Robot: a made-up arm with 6 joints. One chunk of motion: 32 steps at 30 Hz.
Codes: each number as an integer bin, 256 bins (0 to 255) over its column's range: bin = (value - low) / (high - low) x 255, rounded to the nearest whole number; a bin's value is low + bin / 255 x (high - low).
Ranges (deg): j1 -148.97..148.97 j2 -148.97..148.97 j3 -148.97..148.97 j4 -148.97..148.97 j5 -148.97..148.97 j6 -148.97..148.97
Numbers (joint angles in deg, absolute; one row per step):
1: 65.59 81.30 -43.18 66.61 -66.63 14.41
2: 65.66 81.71 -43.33 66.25 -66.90 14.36
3: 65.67 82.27 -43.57 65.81 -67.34 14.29
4: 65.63 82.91 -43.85 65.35 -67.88 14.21
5: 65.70 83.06 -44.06 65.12 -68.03 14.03
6: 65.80 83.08 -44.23 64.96 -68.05 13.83
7: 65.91 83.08 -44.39 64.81 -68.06 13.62
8: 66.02 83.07 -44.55 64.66 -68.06 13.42
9: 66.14 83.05 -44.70 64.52 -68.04 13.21
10: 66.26 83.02 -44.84 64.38 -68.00 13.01
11: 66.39 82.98 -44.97 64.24 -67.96 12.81
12: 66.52 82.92 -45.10 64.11 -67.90 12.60
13: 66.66 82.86 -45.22 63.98 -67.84 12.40
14: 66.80 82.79 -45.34 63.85 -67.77 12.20
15: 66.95 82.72 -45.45 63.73 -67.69 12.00
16: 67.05 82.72 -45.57 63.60 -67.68 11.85
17: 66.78 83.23 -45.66 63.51 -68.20 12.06
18: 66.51 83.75 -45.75 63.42 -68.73 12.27
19: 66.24 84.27 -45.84 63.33 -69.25 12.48
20: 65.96 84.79 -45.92 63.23 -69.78 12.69
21: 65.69 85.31 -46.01 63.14 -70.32 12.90
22: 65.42 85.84 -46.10 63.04 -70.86 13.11
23: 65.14 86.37 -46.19 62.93 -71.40 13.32
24: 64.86 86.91 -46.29 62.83 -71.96 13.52
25: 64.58 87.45 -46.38 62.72 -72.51 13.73
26: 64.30 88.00 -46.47 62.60 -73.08 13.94
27: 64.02 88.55 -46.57 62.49 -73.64 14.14
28: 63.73 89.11 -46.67 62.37 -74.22 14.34
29: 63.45 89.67 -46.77 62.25 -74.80 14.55
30: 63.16 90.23 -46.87 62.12 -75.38 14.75
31: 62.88 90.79 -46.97 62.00 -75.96 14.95
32: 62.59 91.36 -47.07 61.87 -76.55 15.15
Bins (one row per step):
1: 184 197 91 185 70 140
2: 184 197 90 184 70 140
3: 184 198 90 184 70 140
4: 184 198 90 183 69 140
5: 184 199 90 183 69 140
6: 184 199 90 183 69 139
7: 184 199 90 183 69 139
8: 184 199 89 183 69 139
9: 184 199 89 183 69 139
10: 184 199 89 183 69 139
11: 184 199 89 182 69 138
12: 184 198 89 182 69 138
13: 185 198 89 182 69 138
14: 185 198 89 182 69 138
15: 185 198 89 182 70 138
16: 185 198 88 182 70 138
17: 185 199 88 182 69 138
18: 184 199 88 182 69 138
19: 184 200 88 182 68 138
20: 184 200 88 182 68 138
21: 184 201 88 182 67 139
22: 183 201 88 181 67 139
23: 183 201 88 181 66 139
24: 183 202 88 181 66 139
25: 183 202 88 181 65 139
26: 183 203 88 181 65 139
27: 182 203 88 181 64 140
28: 182 204 88 181 64 140
29: 182 204 87 181 63 140
30: 182 205 87 181 63 140
31: 181 205 87 181 62 140
32: 181 206 87 180 62 140

